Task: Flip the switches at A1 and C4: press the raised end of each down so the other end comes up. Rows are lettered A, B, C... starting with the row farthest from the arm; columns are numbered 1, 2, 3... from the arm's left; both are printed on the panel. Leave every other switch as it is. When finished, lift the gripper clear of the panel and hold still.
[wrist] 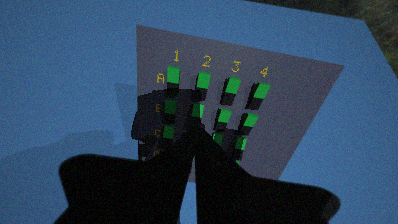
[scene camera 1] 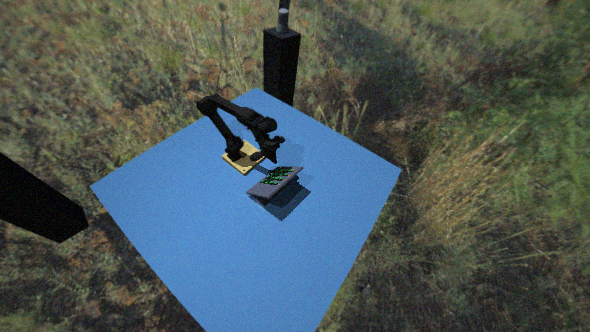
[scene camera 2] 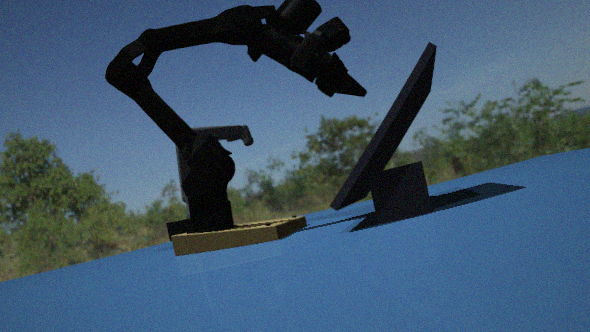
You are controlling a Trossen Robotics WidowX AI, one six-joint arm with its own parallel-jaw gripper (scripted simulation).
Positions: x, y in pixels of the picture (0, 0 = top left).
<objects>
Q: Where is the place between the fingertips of my gripper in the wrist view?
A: At 197, 132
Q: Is my gripper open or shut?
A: Shut.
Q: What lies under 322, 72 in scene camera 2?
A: My gripper.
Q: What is my gripper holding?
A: Nothing.
</objects>
